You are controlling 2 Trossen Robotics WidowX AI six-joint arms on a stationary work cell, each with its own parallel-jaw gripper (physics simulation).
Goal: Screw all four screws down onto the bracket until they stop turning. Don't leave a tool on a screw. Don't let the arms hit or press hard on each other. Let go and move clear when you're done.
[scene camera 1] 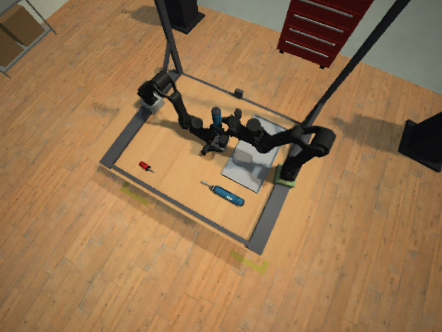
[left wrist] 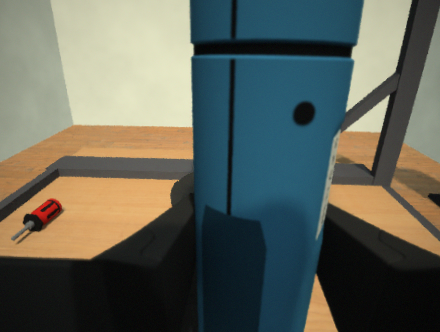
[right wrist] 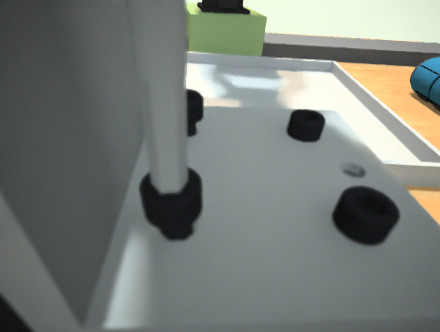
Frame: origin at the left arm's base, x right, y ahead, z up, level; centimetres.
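Where they show: left gripper, between the fingertips: [scene camera 1: 213,121] [left wrist: 251,204]; right gripper, between the fingertips: [scene camera 1: 225,147] [right wrist: 238,196]; left arm's base, origin of its link: [scene camera 1: 286,174] [right wrist: 222,9]; right arm's base, origin of its link: [scene camera 1: 150,100].
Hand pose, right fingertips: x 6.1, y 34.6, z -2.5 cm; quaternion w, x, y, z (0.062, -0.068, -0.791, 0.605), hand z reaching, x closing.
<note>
Each offset is from my right fingertips to the top centre of the thing. "*": to the spot under its first point.
A blue power screwdriver {dx +2.7, dy +4.7, dz +28.6 cm} [scene camera 1: 216,116] [left wrist: 265,150] stands upright, my left gripper [scene camera 1: 221,123] [left wrist: 251,204] shut on its body. In the right wrist view its bit {dx +2.8, dy +4.3, dz +6.6 cm} [right wrist: 167,115] reaches into the head of the near left screw {dx +2.7, dy +4.3, dz +4.9 cm} [right wrist: 172,202], whose shank shows above the bracket {* dx +1.3, dy +5.0, dz +3.7 cm} [right wrist: 260,250]. The far left screw {dx +2.2, dy +0.8, dz +4.8 cm} [right wrist: 195,107] also stands raised, partly hidden by the bit. The far right screw {dx -1.3, dy +1.3, dz +4.3 cm} [right wrist: 306,126] and near right screw {dx -0.8, dy +4.8, dz +4.3 cm} [right wrist: 366,216] have their heads low at the plate. My right gripper [scene camera 1: 215,145] is shut on the bracket; its fingertips are hidden.
A pale tray {dx +3.9, dy -16.9, dz -1.3 cm} [scene camera 1: 240,174] [right wrist: 300,62] lies under the left arm. A second blue power screwdriver {dx -23.9, dy -6.0, dz +1.2 cm} [scene camera 1: 228,196] [right wrist: 430,80] lies at the table's front. A red screwdriver {dx -23.2, dy +37.4, dz +0.1 cm} [scene camera 1: 145,166] [left wrist: 46,212] lies at the front left. The two arms are close together over the table's middle.
</note>
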